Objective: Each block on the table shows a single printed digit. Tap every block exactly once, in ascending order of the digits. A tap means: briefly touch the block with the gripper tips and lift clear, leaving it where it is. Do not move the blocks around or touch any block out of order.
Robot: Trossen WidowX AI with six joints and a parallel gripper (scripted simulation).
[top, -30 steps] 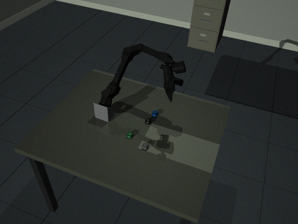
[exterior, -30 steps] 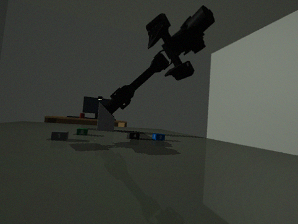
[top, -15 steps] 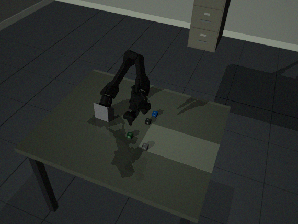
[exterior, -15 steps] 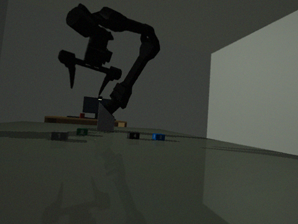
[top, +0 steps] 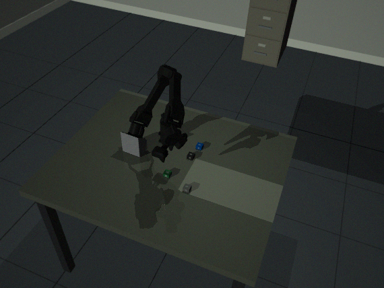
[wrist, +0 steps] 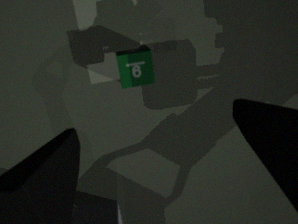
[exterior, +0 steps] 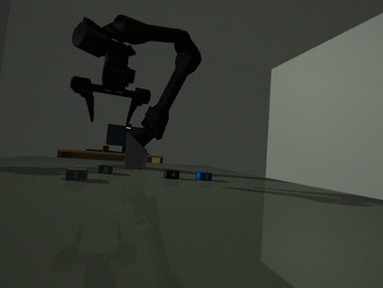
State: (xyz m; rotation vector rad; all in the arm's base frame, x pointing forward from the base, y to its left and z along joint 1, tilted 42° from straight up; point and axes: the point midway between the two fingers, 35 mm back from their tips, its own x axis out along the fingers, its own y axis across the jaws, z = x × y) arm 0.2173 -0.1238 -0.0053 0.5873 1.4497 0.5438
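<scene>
Now: the grey block marked 1 12 cm ahead of my gripper tip, 5 cm to the right of it and 12 cm below it. From my gripper tip the other things lie so: green block: 12 cm below; then blue block marked 2: 7 cm ahead, 24 cm to the left, 12 cm below; then black block marked 4: 6 cm ahead, 16 cm to the left, 12 cm below.
</scene>
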